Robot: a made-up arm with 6 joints.
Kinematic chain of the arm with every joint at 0, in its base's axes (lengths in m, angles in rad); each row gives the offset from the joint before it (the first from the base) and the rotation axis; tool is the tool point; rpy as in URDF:
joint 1: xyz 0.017 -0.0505 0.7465 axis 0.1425 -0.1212 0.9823
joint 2: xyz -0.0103 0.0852 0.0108 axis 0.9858 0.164 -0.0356
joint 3: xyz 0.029 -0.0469 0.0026 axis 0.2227 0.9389 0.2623
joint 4: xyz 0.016 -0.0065 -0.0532 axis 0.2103 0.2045 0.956
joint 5: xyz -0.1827 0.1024 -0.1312 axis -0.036 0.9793 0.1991
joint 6: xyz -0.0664 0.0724 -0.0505 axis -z
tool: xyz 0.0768 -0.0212 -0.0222 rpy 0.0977 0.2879 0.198
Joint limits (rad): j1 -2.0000..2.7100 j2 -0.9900..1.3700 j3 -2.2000..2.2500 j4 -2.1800..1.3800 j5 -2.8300..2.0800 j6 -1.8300..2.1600
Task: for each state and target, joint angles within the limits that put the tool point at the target. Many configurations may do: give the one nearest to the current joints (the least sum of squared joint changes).
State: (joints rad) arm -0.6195 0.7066 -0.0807 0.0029 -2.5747 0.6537
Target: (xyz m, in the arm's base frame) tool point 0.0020 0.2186 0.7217
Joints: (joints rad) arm -0.2496 1.1261 0.0263 -0.0988 -2.1391 0.8672
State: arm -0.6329 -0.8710 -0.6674 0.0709 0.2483 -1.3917
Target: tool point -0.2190 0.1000 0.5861
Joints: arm -1.0898 -0.9900 -0.1164 0.5535 0.2935 -1.2039
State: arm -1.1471 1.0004 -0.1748 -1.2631 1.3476 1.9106
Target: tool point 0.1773 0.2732 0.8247
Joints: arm -0.6877 1.0643 0.0963 -0.9937 1.1458 1.9356
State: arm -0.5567 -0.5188 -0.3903 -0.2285 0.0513 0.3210
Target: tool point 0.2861 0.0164 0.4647
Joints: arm -0.6082 0.1686 -0.6394 -0.6542 0.3496 -0.2076
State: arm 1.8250 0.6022 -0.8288 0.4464 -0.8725 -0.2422
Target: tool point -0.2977 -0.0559 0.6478
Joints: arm 1.8344 0.8759 -0.7697 0.3167 -1.0111 -0.3011
